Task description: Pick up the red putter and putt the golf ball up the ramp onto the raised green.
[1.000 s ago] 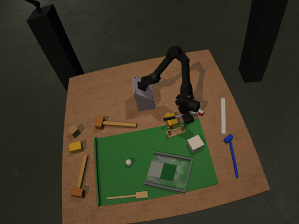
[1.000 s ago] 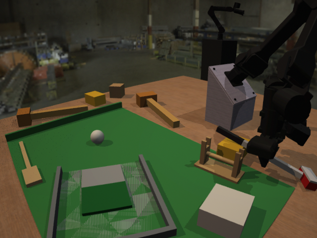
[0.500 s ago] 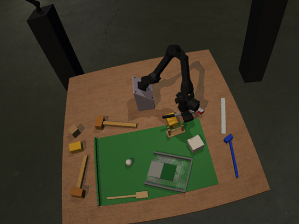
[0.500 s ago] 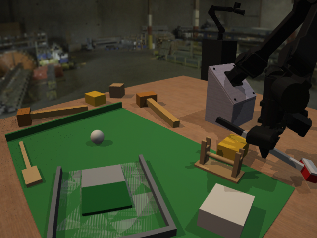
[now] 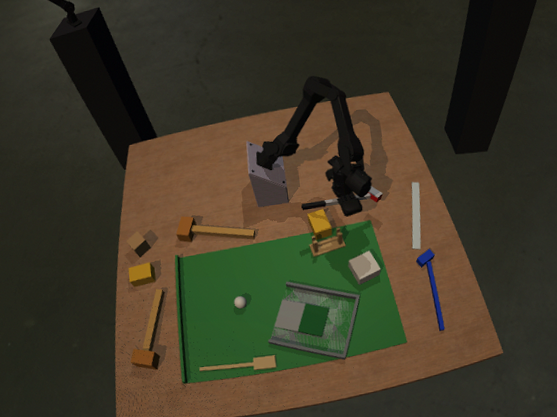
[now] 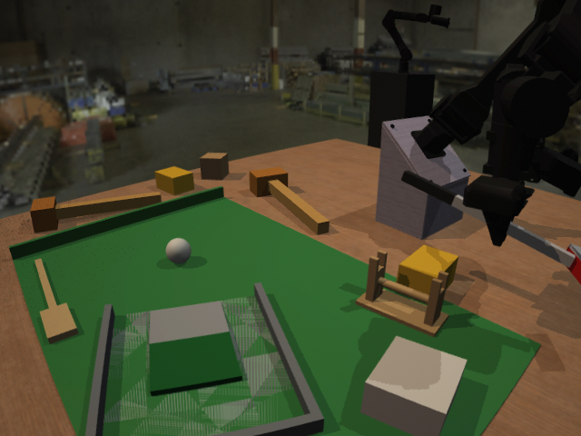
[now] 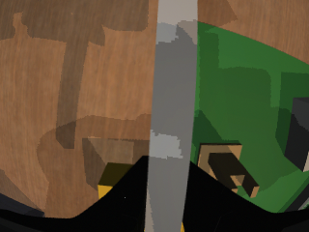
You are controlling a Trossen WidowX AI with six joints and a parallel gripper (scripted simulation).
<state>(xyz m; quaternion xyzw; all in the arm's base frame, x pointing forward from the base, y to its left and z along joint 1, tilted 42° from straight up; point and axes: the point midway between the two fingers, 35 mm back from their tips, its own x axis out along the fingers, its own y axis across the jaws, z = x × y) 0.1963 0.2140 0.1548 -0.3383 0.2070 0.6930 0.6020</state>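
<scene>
The red putter is 3 cm above my gripper tip and 1 cm behind it. Also, from my gripper tip: wooden rack: 10 cm ahead, 7 cm to the right, 7 cm below; white bar: 28 cm to the left, 11 cm below, 1 cm ahead; blue putter: 32 cm ahead, 26 cm to the left, 9 cm below.
</scene>
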